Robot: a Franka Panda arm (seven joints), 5 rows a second.
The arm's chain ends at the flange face. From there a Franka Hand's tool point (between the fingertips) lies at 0.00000 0.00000 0.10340 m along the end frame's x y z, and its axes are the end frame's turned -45 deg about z.
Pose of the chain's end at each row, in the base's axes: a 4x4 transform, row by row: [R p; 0 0 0 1], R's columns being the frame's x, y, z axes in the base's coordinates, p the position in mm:
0.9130, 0.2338, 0.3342, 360.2; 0.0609, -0.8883, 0.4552, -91.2; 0.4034, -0.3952, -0.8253, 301.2; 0, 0, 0, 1
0.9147, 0.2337, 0.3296, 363.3; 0.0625, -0.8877, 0.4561, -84.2; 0.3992, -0.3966, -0.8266, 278.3; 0, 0, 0, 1
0.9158, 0.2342, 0.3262, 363.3; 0.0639, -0.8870, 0.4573, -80.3; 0.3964, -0.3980, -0.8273, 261.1; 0, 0, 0, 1
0.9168, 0.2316, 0.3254, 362.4; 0.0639, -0.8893, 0.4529, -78.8; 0.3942, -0.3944, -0.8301, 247.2; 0, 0, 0, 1
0.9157, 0.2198, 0.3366, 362.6; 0.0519, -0.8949, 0.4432, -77.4; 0.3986, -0.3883, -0.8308, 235.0; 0, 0, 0, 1
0.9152, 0.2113, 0.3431, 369.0; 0.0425, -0.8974, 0.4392, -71.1; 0.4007, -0.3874, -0.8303, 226.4; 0, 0, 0, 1
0.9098, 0.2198, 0.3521, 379.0; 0.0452, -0.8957, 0.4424, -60.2; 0.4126, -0.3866, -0.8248, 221.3; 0, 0, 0, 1
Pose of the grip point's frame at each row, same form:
0.4803, 0.8109, 0.3342, 394.8; 0.6712, -0.5851, 0.4552, -44.1; 0.5647, 0.0058, -0.8253, 215.9; 0, 0, 0, 1
0.4815, 0.8120, 0.3296, 397.4; 0.6719, -0.5835, 0.4561, -37.0; 0.5627, 0.0018, -0.8266, 192.8; 0, 0, 0, 1
0.4820, 0.8132, 0.3262, 397.0; 0.6724, -0.5820, 0.4573, -33.0; 0.5617, -0.0011, -0.8273, 175.6; 0, 0, 0, 1
0.4845, 0.8120, 0.3254, 396.0; 0.6740, -0.5836, 0.4529, -32.0; 0.5576, -0.0001, -0.8301, 161.4; 0, 0, 0, 1
0.4921, 0.8029, 0.3366, 397.4; 0.6695, -0.5961, 0.4432, -31.6; 0.5564, 0.0073, -0.8308, 149.1; 0, 0, 0, 1
0.4977, 0.7966, 0.3431, 404.5; 0.6646, -0.6045, 0.4392, -25.7; 0.5573, 0.0094, -0.8303, 140.5; 0, 0, 0, 1
0.4879, 0.7987, 0.3521, 415.4; 0.6653, -0.6014, 0.4424, -14.5; 0.5651, 0.0184, -0.8248, 136.0; 0, 0, 0, 1

